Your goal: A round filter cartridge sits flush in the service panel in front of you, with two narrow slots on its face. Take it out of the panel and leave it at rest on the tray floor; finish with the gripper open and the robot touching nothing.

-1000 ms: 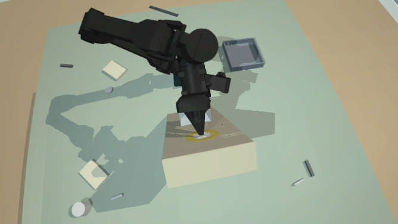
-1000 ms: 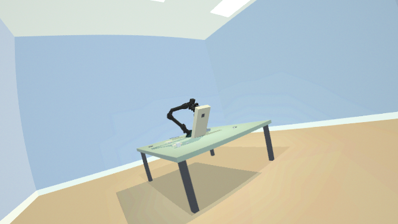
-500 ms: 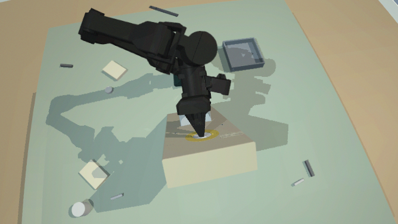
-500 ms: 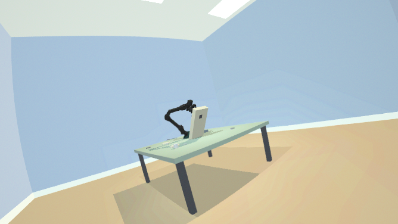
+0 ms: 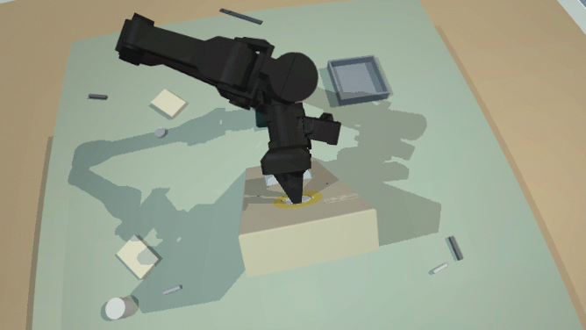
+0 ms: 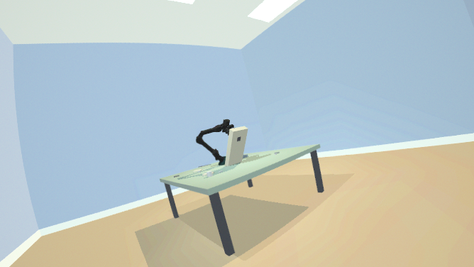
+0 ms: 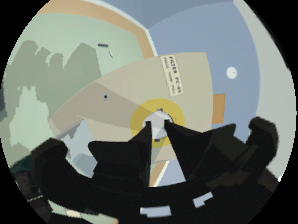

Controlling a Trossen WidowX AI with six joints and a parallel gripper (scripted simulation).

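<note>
Now: the filter cartridge 10 mm below my gripper tip and 10 mm ahead of it. Round my gripper tip: grey tray 410 mm behind, 300 mm to the left, 260 mm below.
</note>
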